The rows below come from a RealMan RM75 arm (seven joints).
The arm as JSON. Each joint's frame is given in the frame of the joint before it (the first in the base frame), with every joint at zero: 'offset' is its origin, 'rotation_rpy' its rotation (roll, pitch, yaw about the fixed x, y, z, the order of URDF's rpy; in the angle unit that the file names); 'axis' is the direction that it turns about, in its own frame. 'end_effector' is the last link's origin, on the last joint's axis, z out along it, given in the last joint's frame.
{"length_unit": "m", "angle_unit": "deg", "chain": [
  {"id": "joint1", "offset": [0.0, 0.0, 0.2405], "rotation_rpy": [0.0, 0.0, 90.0], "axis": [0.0, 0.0, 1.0]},
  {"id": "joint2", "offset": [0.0, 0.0, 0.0], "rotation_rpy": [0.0, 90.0, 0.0], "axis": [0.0, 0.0, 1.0]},
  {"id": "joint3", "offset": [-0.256, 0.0, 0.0], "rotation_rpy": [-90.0, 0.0, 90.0], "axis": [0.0, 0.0, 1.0]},
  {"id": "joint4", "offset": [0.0, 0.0, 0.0], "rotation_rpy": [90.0, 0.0, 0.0], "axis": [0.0, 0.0, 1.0]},
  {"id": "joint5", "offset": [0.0, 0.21, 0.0], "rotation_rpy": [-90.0, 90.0, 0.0], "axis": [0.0, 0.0, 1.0]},
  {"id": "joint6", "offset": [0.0, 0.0, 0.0], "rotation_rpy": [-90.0, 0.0, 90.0], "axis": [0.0, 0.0, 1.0]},
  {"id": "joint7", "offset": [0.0, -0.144, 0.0], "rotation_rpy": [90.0, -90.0, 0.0], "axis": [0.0, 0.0, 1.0]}
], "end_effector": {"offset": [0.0, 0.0, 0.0], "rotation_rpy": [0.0, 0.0, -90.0]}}
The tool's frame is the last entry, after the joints.
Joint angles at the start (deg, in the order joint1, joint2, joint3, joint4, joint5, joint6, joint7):
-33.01 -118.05 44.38 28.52 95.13 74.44 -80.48
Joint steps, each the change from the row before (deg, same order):
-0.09 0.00 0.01 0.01 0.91 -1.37 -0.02
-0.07 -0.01 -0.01 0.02 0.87 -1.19 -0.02
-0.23 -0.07 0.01 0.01 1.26 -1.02 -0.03
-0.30 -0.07 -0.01 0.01 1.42 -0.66 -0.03
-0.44 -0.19 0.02 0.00 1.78 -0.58 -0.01
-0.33 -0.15 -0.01 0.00 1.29 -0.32 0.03
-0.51 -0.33 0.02 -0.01 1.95 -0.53 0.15
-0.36 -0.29 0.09 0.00 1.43 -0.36 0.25
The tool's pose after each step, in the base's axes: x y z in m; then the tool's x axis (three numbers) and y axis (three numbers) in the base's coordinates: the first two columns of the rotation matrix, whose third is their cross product. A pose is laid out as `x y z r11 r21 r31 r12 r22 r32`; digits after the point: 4 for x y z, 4 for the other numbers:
-0.2560 0.3736 -0.0039 0.6266 0.3737 0.6839 0.6604 -0.7206 -0.2113
-0.2588 0.3748 -0.0051 0.6370 0.3800 0.6707 0.6640 -0.7124 -0.2270
-0.2606 0.3759 -0.0073 0.6513 0.3870 0.6527 0.6625 -0.7095 -0.2404
-0.2614 0.3765 -0.0099 0.6668 0.3929 0.6332 0.6566 -0.7117 -0.2498
-0.2613 0.3768 -0.0139 0.6856 0.3989 0.6089 0.6463 -0.7185 -0.2570
-0.2609 0.3769 -0.0167 0.6991 0.4020 0.5913 0.6377 -0.7247 -0.2612
-0.2600 0.3768 -0.0219 0.7197 0.4051 0.5638 0.6231 -0.7351 -0.2672
-0.2592 0.3764 -0.0261 0.7362 0.4051 0.5421 0.6096 -0.7448 -0.2713

